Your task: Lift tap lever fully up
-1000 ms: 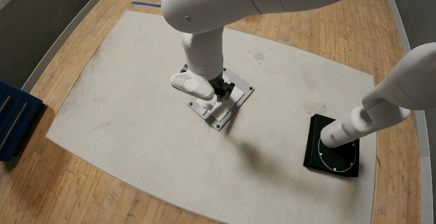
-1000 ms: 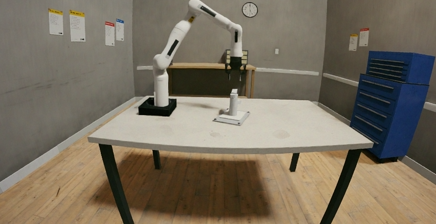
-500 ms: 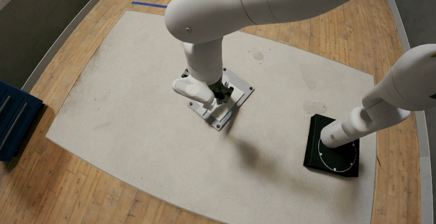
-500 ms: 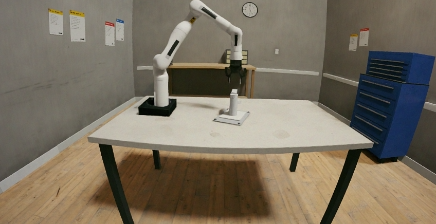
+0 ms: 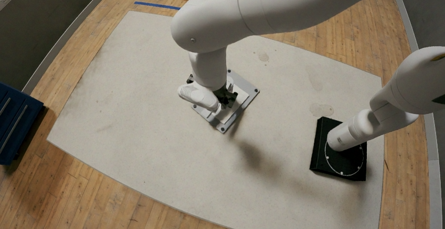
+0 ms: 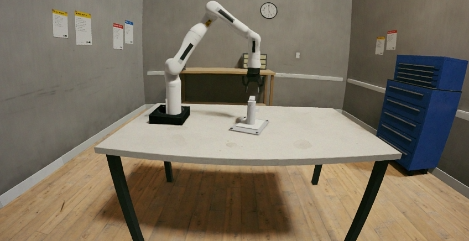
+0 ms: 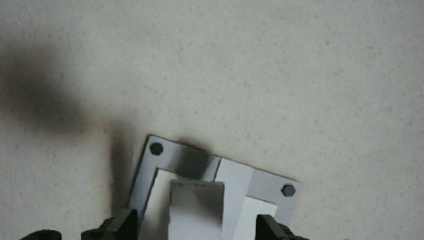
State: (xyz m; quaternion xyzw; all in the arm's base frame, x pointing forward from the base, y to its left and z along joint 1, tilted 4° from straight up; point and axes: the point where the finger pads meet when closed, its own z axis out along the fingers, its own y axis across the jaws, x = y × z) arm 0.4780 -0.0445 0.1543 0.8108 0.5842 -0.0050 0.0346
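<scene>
The tap lever is 1 cm behind my hand, 4 cm to the right of it and 4 cm below it. The rest, counted from my hand: tap 2 cm behind, 6 cm to the right, 9 cm below.
</scene>
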